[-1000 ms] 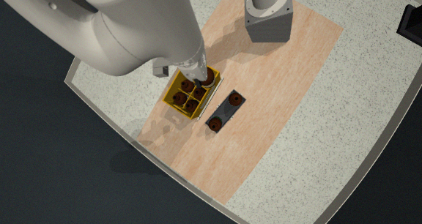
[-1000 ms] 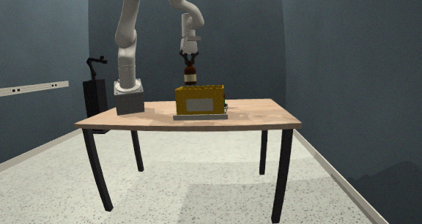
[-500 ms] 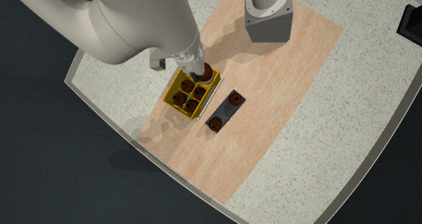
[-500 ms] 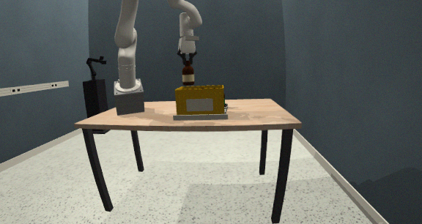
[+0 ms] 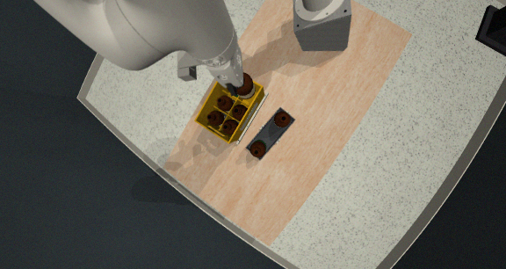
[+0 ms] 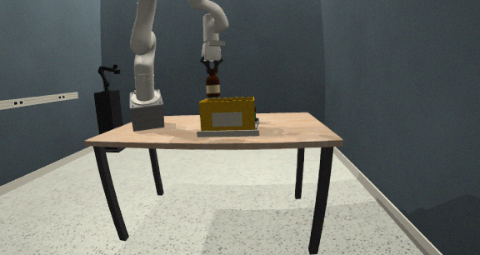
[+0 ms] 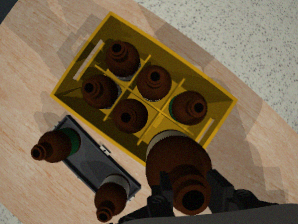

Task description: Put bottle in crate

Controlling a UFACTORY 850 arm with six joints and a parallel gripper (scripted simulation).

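My gripper is now 7 cm above the brown bottle. Round my hand: dark tray: 32 cm below, 16 cm to the left, 12 cm ahead; then yellow crate: 25 cm below, 8 cm ahead, 5 cm to the right.
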